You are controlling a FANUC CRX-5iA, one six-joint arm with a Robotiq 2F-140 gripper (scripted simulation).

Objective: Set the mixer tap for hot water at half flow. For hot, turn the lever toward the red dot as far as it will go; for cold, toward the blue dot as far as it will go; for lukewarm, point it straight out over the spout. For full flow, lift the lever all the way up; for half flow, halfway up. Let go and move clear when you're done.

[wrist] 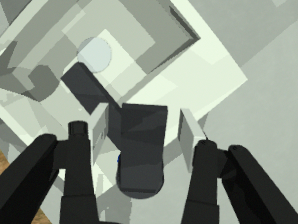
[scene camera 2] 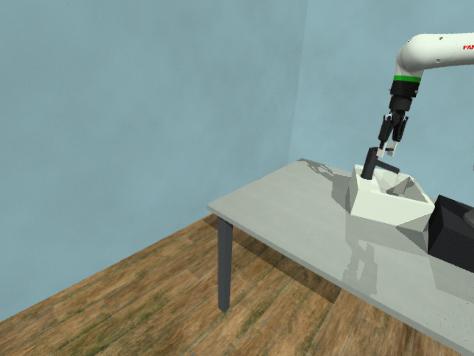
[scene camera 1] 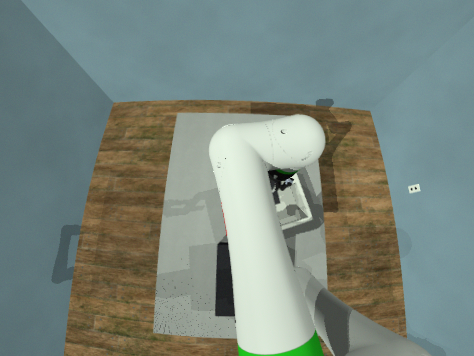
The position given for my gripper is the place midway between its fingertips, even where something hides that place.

Observation:
I see my gripper (scene camera 2: pixel 384 155), a white basin (scene camera 1: pixel 293 210) and a lever (wrist: pixel 143 126).
My gripper shows as well in the wrist view (wrist: pixel 143 119). The white basin is seen too in the wrist view (wrist: pixel 139 59).

